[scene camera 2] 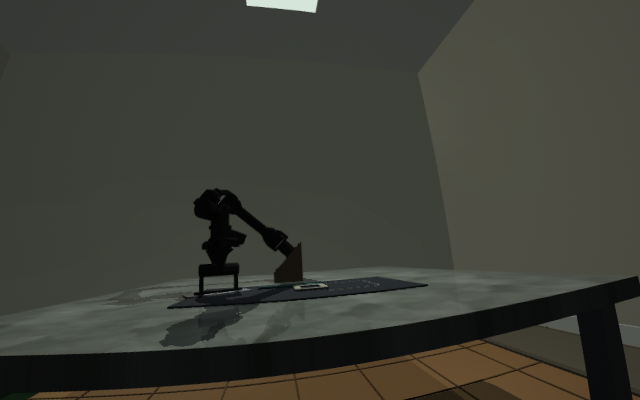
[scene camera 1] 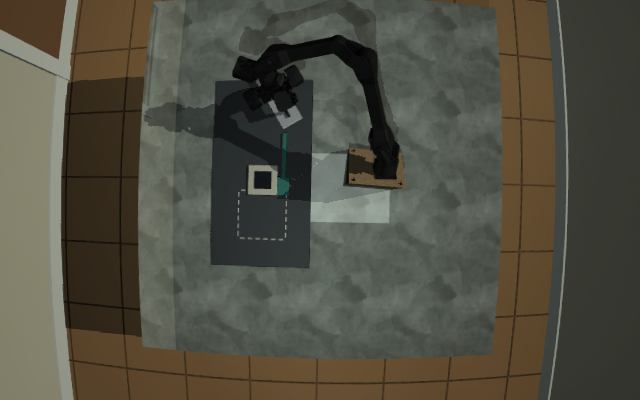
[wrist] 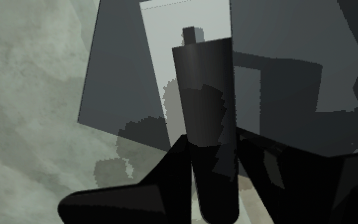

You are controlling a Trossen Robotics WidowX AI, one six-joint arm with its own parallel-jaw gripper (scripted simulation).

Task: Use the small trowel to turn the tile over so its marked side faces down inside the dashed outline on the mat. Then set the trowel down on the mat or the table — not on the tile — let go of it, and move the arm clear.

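There is a tile [scene camera 1: 262, 179] here, and in the wrist view it is out of frame. I can see a dark mat [scene camera 2: 272, 294] [wrist: 288, 69] as well, together with a pale grey block [scene camera 2: 205, 270] [wrist: 192, 57]. And there is my gripper [scene camera 1: 276, 93] [scene camera 2: 218, 271] [wrist: 209, 136], which I see too.
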